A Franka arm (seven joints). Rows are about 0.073 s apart.
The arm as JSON. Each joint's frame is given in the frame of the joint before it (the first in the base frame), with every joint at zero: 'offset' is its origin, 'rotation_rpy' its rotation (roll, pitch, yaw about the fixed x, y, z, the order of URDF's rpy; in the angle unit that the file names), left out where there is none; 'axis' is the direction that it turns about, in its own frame. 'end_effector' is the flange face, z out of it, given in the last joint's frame.
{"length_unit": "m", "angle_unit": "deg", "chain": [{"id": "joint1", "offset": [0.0, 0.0, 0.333], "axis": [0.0, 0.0, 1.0]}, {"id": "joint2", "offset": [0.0, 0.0, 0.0], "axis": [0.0, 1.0, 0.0]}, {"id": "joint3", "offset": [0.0, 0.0, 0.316], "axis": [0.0, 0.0, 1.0]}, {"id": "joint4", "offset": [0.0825, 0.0, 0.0], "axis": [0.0, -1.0, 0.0]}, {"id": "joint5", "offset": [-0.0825, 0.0, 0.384], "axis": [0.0, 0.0, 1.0]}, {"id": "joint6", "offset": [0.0, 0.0, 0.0], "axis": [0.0, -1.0, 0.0]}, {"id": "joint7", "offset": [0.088, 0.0, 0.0], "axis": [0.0, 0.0, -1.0]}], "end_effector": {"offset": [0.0, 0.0, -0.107], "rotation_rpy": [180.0, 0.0, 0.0]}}
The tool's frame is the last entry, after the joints.
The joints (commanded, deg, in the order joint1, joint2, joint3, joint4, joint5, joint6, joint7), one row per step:
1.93, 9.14, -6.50, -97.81, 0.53, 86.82, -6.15
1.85, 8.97, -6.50, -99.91, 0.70, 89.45, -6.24
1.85, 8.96, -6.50, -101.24, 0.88, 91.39, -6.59
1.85, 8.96, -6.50, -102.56, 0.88, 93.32, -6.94
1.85, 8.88, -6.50, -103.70, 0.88, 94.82, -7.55
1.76, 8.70, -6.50, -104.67, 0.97, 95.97, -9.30
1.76, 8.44, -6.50, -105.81, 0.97, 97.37, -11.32
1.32, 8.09, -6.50, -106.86, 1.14, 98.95, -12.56
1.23, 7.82, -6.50, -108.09, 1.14, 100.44, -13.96
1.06, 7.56, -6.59, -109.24, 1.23, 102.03, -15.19
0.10, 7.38, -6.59, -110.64, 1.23, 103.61, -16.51
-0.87, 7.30, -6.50, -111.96, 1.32, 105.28, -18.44
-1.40, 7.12, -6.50, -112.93, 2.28, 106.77, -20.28
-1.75, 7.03, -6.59, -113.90, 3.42, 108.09, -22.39
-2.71, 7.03, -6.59, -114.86, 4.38, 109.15, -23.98
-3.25, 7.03, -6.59, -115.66, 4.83, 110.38, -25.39
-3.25, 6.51, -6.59, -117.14, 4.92, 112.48, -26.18
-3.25, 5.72, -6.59, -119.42, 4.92, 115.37, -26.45
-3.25, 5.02, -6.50, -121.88, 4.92, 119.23, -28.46
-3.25, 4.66, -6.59, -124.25, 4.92, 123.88, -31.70
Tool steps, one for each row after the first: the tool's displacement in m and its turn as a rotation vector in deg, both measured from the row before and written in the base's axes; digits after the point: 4 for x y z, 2 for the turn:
-0.0007, -0.0007, -0.0122, 0.15, -0.71, -0.06
0.0002, 0.0001, -0.0084, 0.23, -0.64, 0.26
0.0000, -0.0002, -0.0084, 0.05, -0.62, 0.32
-0.0007, -0.0001, -0.0066, 0.15, -0.45, 0.57
-0.0012, -0.0008, -0.0046, 0.59, -0.41, 1.53
-0.0014, -0.0001, -0.0049, 0.57, -0.57, 1.91
-0.0012, -0.0042, -0.0031, 0.45, -0.92, 0.66
-0.0018, -0.0009, -0.0053, 0.35, -0.57, 1.24
-0.0015, -0.0025, -0.0047, 0.34, -0.74, 0.87
-0.0033, -0.0093, -0.0073, 0.30, -0.40, 0.29
-0.0029, -0.0084, -0.0076, 0.50, -0.51, 0.92
-0.0015, -0.0039, -0.0040, 1.16, -0.90, 0.75
-0.0018, -0.0027, -0.0050, 1.34, -0.71, 0.99
-0.0031, -0.0079, -0.0061, 1.09, -0.36, 0.03
-0.0017, -0.0047, -0.0047, 0.54, -0.61, 0.52
-0.0027, 0.0000, -0.0038, -0.01, -1.20, 0.58
-0.0052, 0.0001, -0.0063, -0.24, -1.38, 0.07
-0.0042, 0.0006, -0.0071, -0.19, -2.22, 1.82
-0.0029, -0.0014, -0.0083, -0.34, -2.81, 2.83

